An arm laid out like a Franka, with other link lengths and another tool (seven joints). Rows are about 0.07 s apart.
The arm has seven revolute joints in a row. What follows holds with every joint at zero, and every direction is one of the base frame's. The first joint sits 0.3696 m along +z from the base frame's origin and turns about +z. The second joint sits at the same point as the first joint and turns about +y. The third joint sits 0.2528 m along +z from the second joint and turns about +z. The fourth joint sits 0.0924 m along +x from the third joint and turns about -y. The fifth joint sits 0.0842 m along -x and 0.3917 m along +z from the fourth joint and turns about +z. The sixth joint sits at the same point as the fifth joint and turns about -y. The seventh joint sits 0.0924 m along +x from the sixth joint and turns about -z. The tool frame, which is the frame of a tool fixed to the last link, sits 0.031 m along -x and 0.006 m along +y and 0.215 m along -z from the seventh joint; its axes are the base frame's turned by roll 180, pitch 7.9 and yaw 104.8 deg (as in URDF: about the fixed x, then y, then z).
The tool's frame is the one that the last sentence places.
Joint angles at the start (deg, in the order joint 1, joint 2, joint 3, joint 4, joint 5, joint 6, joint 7):
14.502, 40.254, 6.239, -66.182, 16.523, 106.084, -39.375
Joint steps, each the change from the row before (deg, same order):
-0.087, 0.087, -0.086, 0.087, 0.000, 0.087, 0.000
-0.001, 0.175, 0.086, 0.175, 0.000, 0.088, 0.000
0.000, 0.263, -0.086, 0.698, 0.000, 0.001, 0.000
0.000, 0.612, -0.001, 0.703, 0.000, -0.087, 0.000
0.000, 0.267, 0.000, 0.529, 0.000, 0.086, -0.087
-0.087, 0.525, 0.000, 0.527, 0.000, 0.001, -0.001
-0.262, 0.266, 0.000, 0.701, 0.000, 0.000, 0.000
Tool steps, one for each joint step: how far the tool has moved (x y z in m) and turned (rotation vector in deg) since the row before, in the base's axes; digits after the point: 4 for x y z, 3 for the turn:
0.0013, -0.0017, -0.0004, -0.027, -0.091, -0.188
0.0004, 0.0009, -0.0005, 0.088, -0.062, 0.022
0.0028, -0.0004, 0.0024, 0.109, -0.418, -0.115
0.0015, 0.0002, -0.0018, 0.056, 0.009, -0.021
0.0020, 0.0003, 0.0011, 0.134, -0.347, 0.015
0.0016, -0.0008, -0.0021, 0.041, 0.010, -0.124
0.0036, -0.0026, 0.0025, 0.160, -0.404, -0.313

